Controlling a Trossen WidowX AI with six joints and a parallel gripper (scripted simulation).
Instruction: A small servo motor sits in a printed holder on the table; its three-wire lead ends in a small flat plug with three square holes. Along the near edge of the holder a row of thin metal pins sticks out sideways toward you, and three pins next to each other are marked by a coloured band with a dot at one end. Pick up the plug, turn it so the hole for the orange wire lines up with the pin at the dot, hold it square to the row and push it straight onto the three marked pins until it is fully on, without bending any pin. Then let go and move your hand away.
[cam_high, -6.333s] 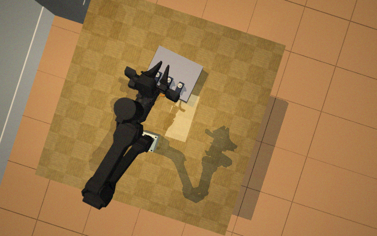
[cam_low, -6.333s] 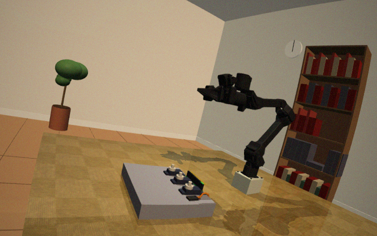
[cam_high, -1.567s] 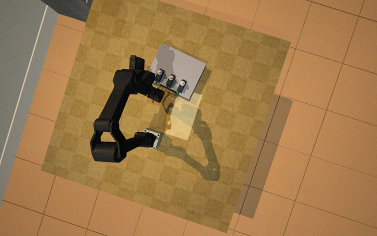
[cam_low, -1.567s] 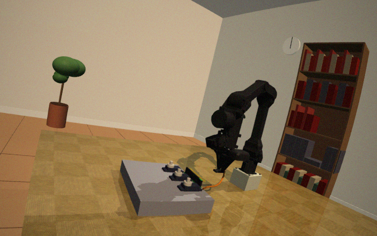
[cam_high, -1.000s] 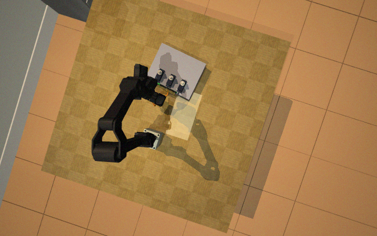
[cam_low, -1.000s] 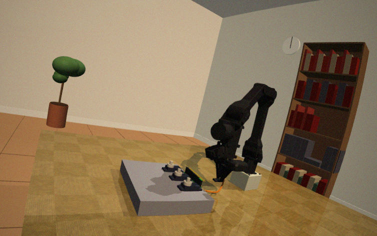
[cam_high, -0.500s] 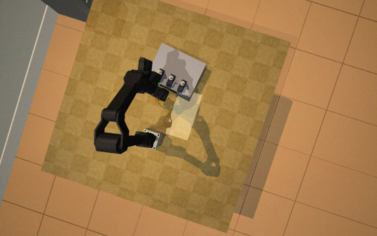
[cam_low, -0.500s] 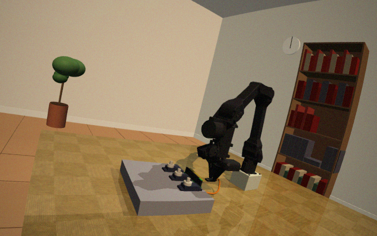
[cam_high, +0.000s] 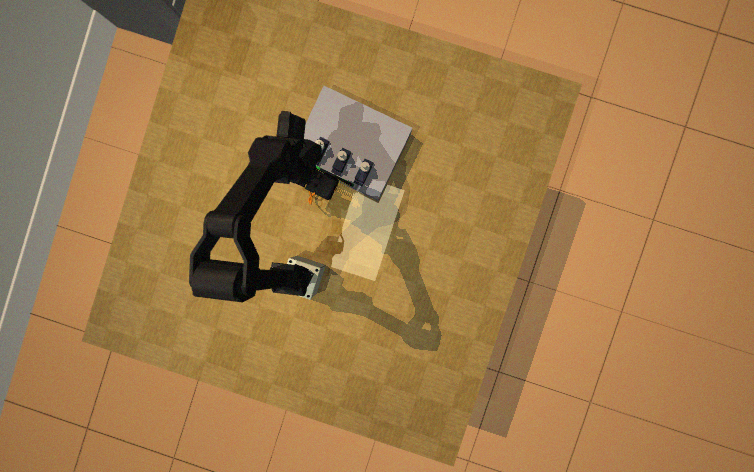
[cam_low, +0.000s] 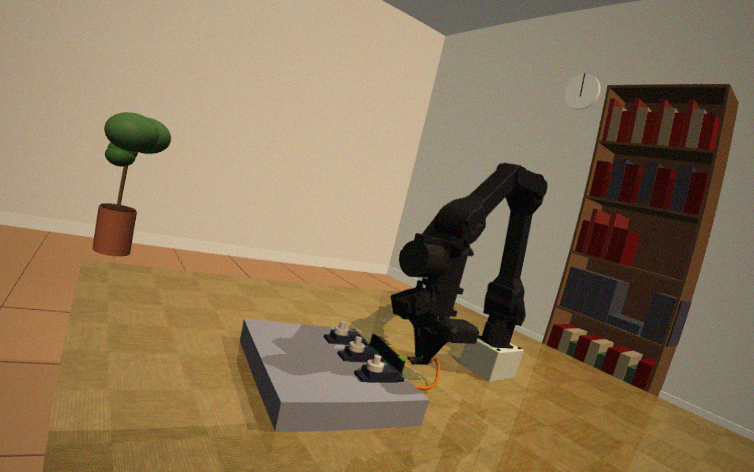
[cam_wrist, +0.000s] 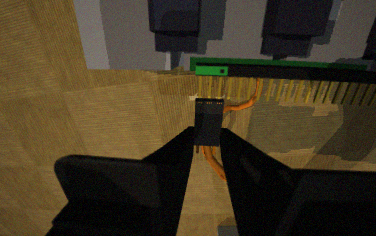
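Now: the green band 4 cm ahead of my gripper tip. The rest, counted from my gripper tip: grey holder: 20 cm ahead, 4 cm to the right, 5 cm below.
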